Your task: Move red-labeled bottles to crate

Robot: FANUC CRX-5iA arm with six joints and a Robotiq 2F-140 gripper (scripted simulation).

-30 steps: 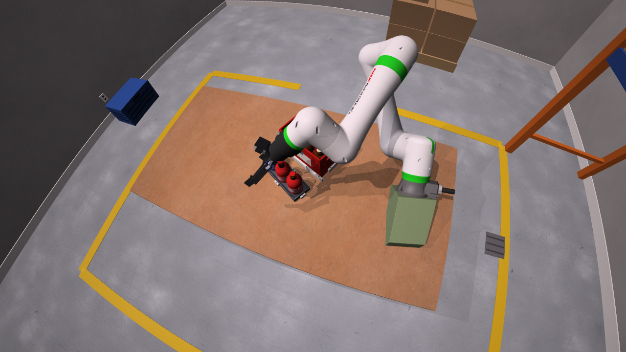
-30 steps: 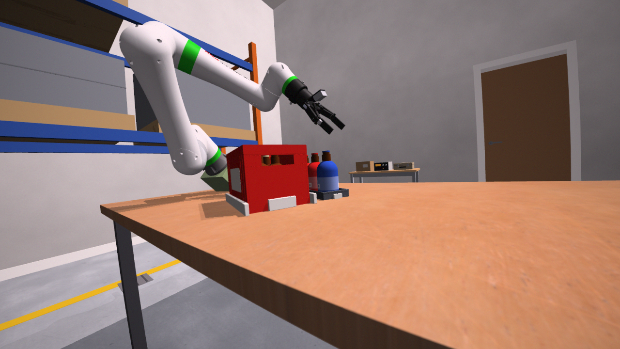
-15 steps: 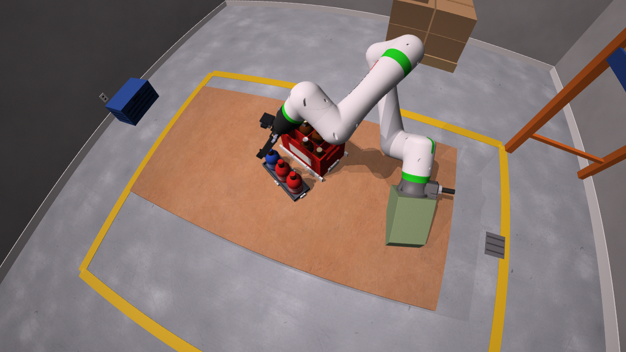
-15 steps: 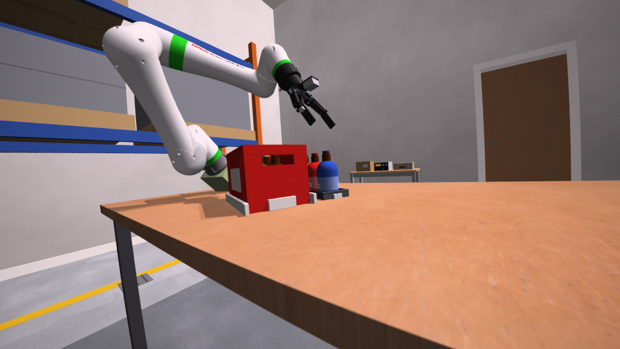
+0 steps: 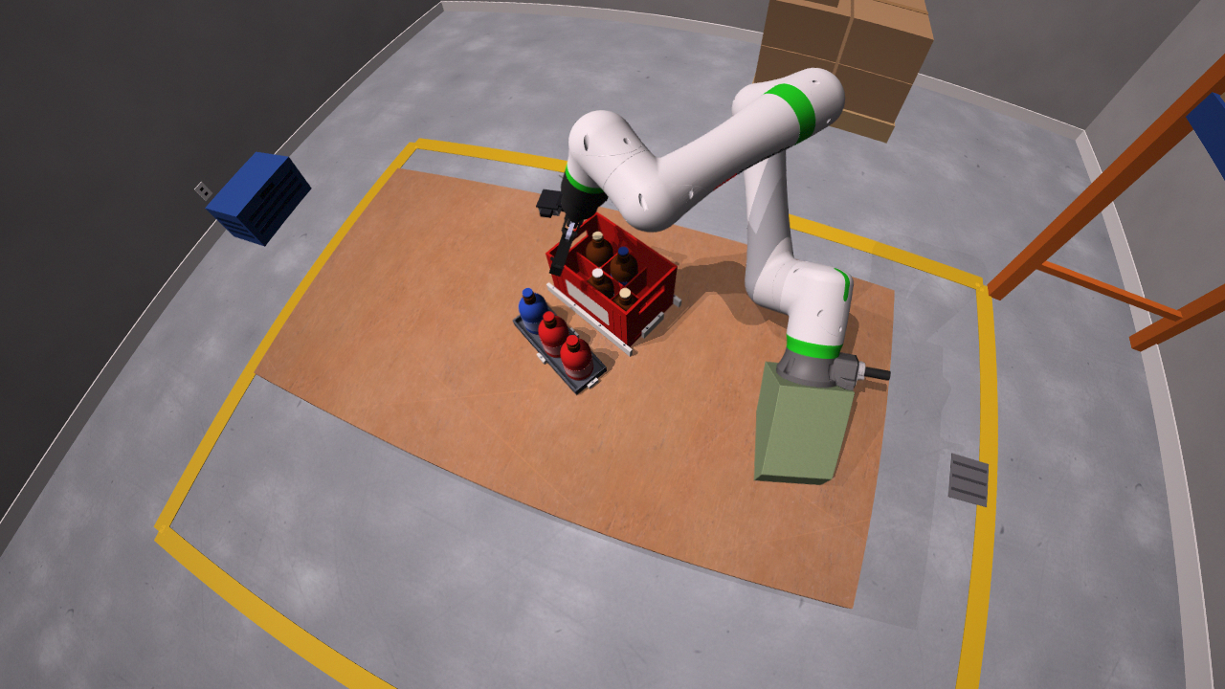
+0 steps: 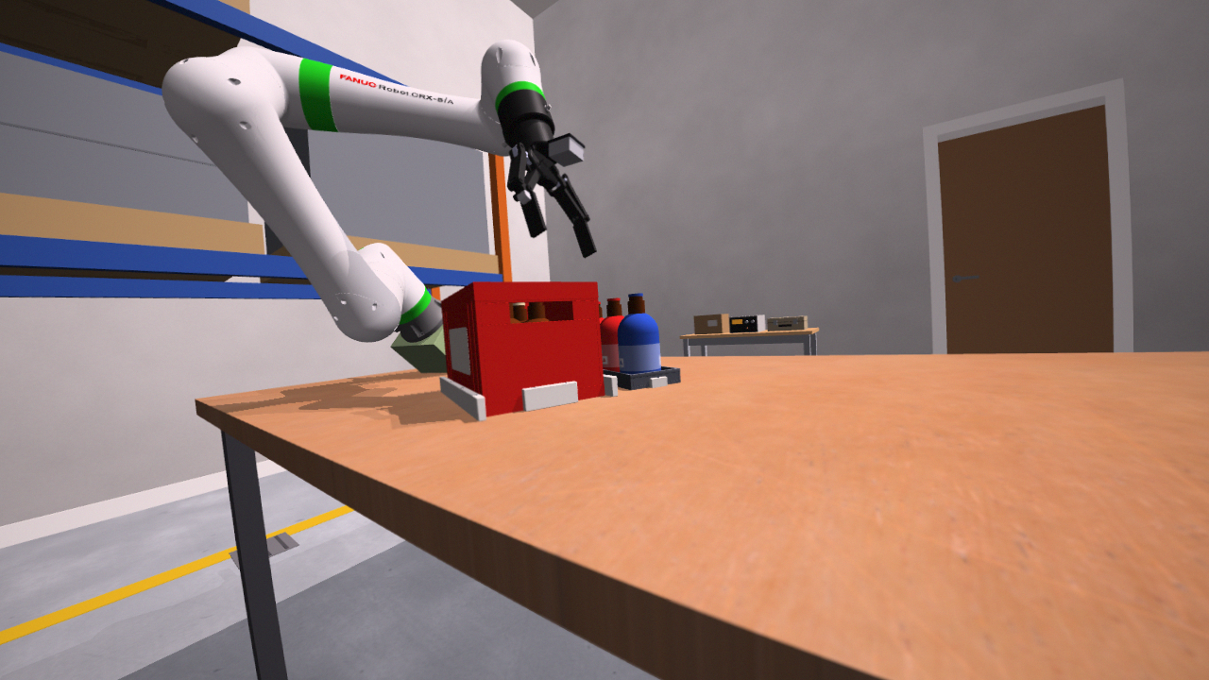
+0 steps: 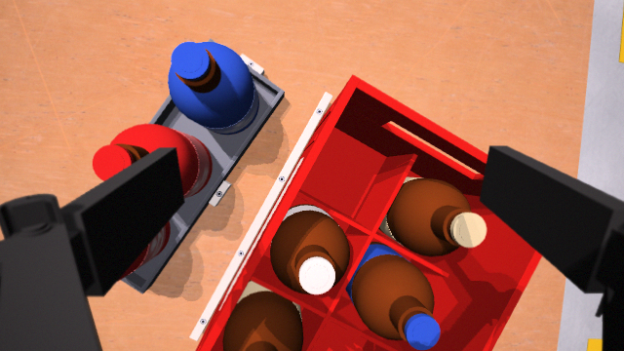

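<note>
My hand is 17 cm above the blue-labeled bottle, 9 cm to the right of it and 8 cm short of it. Also, from my hand: grey tray (24 cm below, 14 cm to the left); then red crate (17 cm below, 9 cm behind, 5 cm to the right).
</note>
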